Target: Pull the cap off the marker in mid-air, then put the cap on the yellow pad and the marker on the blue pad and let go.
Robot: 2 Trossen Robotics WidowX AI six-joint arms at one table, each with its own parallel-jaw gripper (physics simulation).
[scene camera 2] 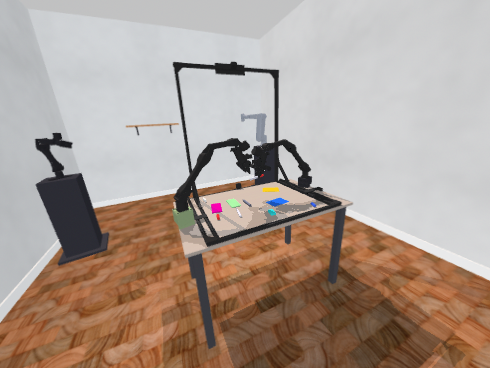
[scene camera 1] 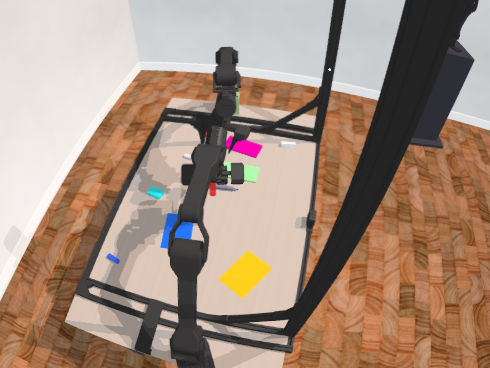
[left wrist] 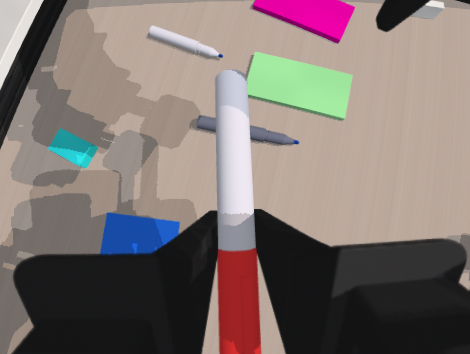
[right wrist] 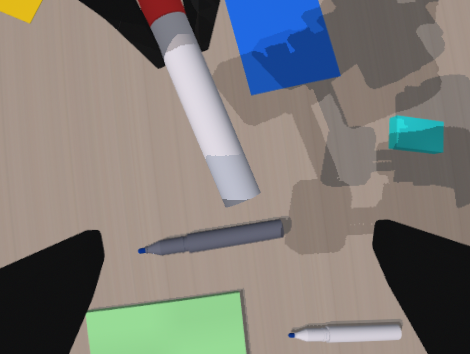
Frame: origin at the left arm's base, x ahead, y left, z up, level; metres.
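Where they show: left gripper, fingertip midpoint: [scene camera 2: 257,177] [left wrist: 235,218] [right wrist: 180,53]; right gripper, fingertip midpoint: [scene camera 2: 247,173] [right wrist: 239,239]; left arm's base at its link origin: [scene camera 2: 305,176] [scene camera 1: 192,355]; right arm's base at its link origin: [scene camera 2: 182,209].
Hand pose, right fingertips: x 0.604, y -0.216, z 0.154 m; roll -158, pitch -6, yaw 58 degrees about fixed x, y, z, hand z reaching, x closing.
Note:
Things, the pixels of their centre, and the offset from my right fingertips.
- white barrel at the middle of its body: [right wrist: 186,64] [left wrist: 235,201] [scene camera 2: 256,177] dx -0.072, dy +0.027, dz -0.048 m
- red cap at the middle of its body: [left wrist: 239,302] [scene camera 1: 212,188] dx -0.118, dy +0.036, dz -0.045 m
- yellow pad at the middle of its body: [scene camera 1: 245,273] [scene camera 2: 270,189] dx -0.343, dy -0.010, dz -0.242 m
- blue pad at the middle of its body: [right wrist: 279,21] [left wrist: 134,272] [scene camera 1: 177,231] [scene camera 2: 277,201] dx -0.125, dy +0.183, dz -0.242 m
- green pad at the middle of its body: [right wrist: 168,337] [left wrist: 298,85] [scene camera 1: 239,172] dx +0.084, dy -0.099, dz -0.238 m
- magenta pad at the middle of its body: [left wrist: 303,7] [scene camera 1: 242,146] [scene camera 2: 216,207] dx +0.219, dy -0.148, dz -0.238 m
- dark grey marker at the middle of its body: [right wrist: 211,239] [left wrist: 248,131] [scene camera 1: 220,186] dx +0.027, dy -0.010, dz -0.233 m
- white marker at the middle of its body: [right wrist: 344,333] [left wrist: 186,43] dx +0.191, dy +0.050, dz -0.234 m
- cyan block at the middle of its body: [right wrist: 416,135] [left wrist: 73,148] [scene camera 1: 155,192] dx +0.064, dy +0.244, dz -0.235 m
- blue piece at the middle of its body: [scene camera 1: 113,258] dx -0.195, dy +0.440, dz -0.232 m
The marker, a white barrel [scene camera 2: 253,178] [left wrist: 235,160] [right wrist: 200,100] with a red cap [scene camera 1: 213,189] [left wrist: 239,295] [right wrist: 162,7] on one end, is in the air. My left gripper [left wrist: 235,218] [right wrist: 180,53] is shut on it near where white meets red; the white end sticks out past the fingertips. My right gripper [right wrist: 239,239] is open and empty; in its wrist view the white end points toward the gap between its fingers. The yellow pad [scene camera 1: 245,273] [scene camera 2: 270,190] [right wrist: 17,7] and the blue pad [scene camera 1: 170,235] [scene camera 2: 278,202] [left wrist: 130,235] [right wrist: 285,30] lie on the table.
A green pad [left wrist: 300,85] [right wrist: 170,322], a magenta pad [scene camera 1: 245,147] [left wrist: 310,15], a dark grey marker [left wrist: 270,135] [right wrist: 230,237], a white marker [left wrist: 177,41] [right wrist: 360,332] and a cyan block [scene camera 1: 155,192] [right wrist: 417,135] lie on the table. A blue piece [scene camera 1: 113,258] lies near its edge.

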